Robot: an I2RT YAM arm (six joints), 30 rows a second.
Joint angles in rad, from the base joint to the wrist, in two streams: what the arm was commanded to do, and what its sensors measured. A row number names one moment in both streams.
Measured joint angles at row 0:
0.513 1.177 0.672 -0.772 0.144 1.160
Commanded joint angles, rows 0 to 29:
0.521 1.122 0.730 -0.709 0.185 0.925
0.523 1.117 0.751 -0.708 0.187 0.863
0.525 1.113 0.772 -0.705 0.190 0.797
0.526 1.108 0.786 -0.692 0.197 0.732
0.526 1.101 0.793 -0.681 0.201 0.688
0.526 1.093 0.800 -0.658 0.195 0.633
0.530 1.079 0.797 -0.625 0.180 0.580
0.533 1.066 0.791 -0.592 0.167 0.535
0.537 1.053 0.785 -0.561 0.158 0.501
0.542 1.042 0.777 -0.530 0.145 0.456
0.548 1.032 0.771 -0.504 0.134 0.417
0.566 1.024 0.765 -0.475 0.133 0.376
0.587 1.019 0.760 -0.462 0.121 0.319
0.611 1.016 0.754 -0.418 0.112 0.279
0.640 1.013 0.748 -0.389 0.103 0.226
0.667 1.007 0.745 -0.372 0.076 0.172
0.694 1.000 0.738 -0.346 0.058 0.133
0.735 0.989 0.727 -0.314 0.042 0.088
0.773 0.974 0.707 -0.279 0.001 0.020
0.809 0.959 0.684 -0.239 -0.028 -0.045
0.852 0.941 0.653 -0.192 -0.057 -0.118
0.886 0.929 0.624 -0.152 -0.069 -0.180
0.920 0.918 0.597 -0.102 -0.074 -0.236
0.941 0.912 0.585 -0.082 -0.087 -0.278
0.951 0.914 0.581 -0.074 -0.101 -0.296
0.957 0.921 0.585 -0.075 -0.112 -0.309
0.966 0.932 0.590 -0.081 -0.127 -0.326
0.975 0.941 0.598 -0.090 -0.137 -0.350
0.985 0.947 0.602 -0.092 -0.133 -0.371
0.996 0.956 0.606 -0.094 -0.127 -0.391
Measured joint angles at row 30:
0.974 0.945 0.589 -0.160 -0.091 -0.262
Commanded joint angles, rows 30 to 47:
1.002 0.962 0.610 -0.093 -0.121 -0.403
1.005 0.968 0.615 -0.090 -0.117 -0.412
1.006 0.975 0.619 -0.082 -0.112 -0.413
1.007 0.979 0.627 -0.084 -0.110 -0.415
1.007 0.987 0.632 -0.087 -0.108 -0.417
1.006 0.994 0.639 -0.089 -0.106 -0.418
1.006 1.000 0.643 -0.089 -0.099 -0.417
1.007 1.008 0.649 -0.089 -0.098 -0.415
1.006 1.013 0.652 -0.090 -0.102 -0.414
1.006 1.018 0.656 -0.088 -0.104 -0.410
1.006 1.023 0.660 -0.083 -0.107 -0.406
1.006 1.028 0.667 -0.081 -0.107 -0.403
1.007 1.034 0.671 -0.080 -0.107 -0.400
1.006 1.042 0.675 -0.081 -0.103 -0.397
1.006 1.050 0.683 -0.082 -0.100 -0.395
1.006 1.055 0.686 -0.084 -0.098 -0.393
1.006 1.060 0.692 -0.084 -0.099 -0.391
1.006 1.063 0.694 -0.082 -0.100 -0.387
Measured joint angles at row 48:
1.004 1.057 0.660 -0.112 -0.101 -0.393
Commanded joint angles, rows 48 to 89:
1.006 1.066 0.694 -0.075 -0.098 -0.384
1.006 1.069 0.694 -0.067 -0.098 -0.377
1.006 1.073 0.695 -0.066 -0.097 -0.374
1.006 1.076 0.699 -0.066 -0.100 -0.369
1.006 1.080 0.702 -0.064 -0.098 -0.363
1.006 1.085 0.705 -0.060 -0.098 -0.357
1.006 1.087 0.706 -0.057 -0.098 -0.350
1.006 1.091 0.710 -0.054 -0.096 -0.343
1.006 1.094 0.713 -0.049 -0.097 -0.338
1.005 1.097 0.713 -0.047 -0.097 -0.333
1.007 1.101 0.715 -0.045 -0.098 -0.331
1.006 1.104 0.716 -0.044 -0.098 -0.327
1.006 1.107 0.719 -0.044 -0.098 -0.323
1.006 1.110 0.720 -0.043 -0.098 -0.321
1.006 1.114 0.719 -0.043 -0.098 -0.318
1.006 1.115 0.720 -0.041 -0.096 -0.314
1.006 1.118 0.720 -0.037 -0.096 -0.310
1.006 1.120 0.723 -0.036 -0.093 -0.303
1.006 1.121 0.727 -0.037 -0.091 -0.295
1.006 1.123 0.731 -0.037 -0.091 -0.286
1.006 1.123 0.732 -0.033 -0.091 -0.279
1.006 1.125 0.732 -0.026 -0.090 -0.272
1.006 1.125 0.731 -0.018 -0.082 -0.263
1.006 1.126 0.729 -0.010 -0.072 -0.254
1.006 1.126 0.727 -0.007 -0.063 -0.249
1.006 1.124 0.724 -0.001 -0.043 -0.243
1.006 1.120 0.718 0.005 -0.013 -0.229
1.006 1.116 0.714 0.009 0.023 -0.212
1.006 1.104 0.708 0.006 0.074 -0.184
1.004 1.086 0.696 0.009 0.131 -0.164
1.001 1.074 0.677 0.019 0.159 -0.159
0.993 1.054 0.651 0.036 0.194 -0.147
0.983 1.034 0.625 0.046 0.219 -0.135
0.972 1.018 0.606 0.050 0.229 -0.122
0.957 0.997 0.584 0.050 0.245 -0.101
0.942 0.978 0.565 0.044 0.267 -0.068
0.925 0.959 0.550 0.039 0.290 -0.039
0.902 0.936 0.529 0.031 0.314 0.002
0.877 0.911 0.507 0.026 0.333 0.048
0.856 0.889 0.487 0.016 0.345 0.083
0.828 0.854 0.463 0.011 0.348 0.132
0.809 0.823 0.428 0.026 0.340 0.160
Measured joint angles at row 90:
0.851 0.881 0.482 0.017 0.276 0.010
